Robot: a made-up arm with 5 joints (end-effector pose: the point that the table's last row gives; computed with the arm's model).
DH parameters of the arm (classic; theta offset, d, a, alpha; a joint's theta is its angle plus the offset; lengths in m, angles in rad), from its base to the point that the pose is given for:
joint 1: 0 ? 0 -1.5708
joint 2: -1.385 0 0.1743 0
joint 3: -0.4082 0 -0.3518 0
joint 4: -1.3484 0 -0.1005 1.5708
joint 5: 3.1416 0.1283 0 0
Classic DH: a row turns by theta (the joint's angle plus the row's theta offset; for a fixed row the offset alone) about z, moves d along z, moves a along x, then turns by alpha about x.
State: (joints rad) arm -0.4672 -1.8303 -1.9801 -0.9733 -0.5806
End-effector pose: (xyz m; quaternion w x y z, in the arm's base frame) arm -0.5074 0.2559 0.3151 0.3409 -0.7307 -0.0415 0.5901
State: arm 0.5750 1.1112 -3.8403 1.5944 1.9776
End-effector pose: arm 0.3298 0.2137 0.6457 0.5143 -0.6443 0.5441 -0.1560
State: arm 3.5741 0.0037 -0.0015 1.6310 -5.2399
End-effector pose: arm 0.0224 0.0103 -0.0482 0.5392 0.2059 0.6530 0.4903
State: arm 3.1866 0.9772 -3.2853 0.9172 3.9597
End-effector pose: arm -0.5056 -0.0228 0.6494 0.2680 0.7111 -0.2894 -0.5820
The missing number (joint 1, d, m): 0.2162
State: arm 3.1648 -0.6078 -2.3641 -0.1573 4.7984
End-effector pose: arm 0.1888 0.0044 0.8561 0.7446 0.0042 -0.0045 -0.6674
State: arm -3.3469 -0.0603 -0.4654 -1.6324 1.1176
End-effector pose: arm -0.3057 0.0637 0.2860 0.7914 -0.2900 -0.3726 0.3883
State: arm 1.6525 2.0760 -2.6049 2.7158 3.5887
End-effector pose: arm -0.0173 0.2110 -0.1599 0.4421 0.2604 -0.3785 0.7704
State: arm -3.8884 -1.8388 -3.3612 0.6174 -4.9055
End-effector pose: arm 0.4262 -0.3945 -0.1105 0.7144 0.5763 0.3212 0.2331
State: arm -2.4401 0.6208 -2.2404 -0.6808 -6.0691
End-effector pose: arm -0.3769 -0.3184 0.5915 0.8189 0.0985 -0.3962 0.4034
